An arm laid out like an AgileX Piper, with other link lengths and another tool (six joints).
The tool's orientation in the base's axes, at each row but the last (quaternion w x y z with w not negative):
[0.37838, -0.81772, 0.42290, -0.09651]
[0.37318, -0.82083, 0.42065, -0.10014]
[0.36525, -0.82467, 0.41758, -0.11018]
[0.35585, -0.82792, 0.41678, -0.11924]
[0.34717, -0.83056, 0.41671, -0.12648]
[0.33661, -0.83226, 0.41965, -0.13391]
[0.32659, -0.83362, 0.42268, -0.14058]
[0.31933, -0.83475, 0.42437, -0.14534]
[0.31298, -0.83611, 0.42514, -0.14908]
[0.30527, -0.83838, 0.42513, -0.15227]
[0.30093, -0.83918, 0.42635, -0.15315]
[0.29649, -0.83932, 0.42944, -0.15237]
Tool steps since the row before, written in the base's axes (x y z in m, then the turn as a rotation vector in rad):
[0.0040, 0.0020, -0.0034, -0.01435, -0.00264, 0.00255]
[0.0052, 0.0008, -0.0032, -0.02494, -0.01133, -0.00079]
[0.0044, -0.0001, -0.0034, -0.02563, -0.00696, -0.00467]
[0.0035, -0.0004, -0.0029, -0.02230, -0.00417, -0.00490]
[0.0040, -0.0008, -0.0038, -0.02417, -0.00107, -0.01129]
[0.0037, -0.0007, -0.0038, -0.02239, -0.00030, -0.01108]
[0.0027, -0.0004, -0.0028, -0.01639, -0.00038, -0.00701]
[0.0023, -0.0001, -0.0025, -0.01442, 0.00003, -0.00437]
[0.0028, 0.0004, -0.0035, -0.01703, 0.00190, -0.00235]
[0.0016, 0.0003, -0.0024, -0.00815, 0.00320, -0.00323]
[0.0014, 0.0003, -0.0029, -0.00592, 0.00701, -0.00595]
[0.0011, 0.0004, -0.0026, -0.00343, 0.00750, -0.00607]
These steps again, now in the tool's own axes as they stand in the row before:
[0.0015, -0.0008, 0.0053, -0.00734, 0.00803, -0.01005]
[0.0031, -0.0013, 0.0052, -0.00682, 0.02007, -0.01736]
[0.0033, -0.0003, 0.0045, -0.01014, 0.02151, -0.01272]
[0.0028, 0.0000, 0.0036, -0.01020, 0.01854, -0.00954]
[0.0034, 0.0005, 0.0044, -0.01327, 0.02275, -0.00437]
[0.0030, 0.0006, 0.0044, -0.01280, 0.02120, -0.00328]
[0.0021, 0.0004, 0.0033, -0.00929, 0.01486, -0.00329]
[0.0015, 0.0003, 0.0030, -0.00852, 0.01173, -0.00410]
[0.0014, 0.0004, 0.0043, -0.01161, 0.01120, -0.00624]
[0.0007, 0.0004, 0.0028, -0.00739, 0.00568, -0.00049]
[0.0006, 0.0008, 0.0031, -0.00915, 0.00428, 0.00418]
[0.0003, 0.0008, 0.0027, -0.00810, 0.00256, 0.00572]

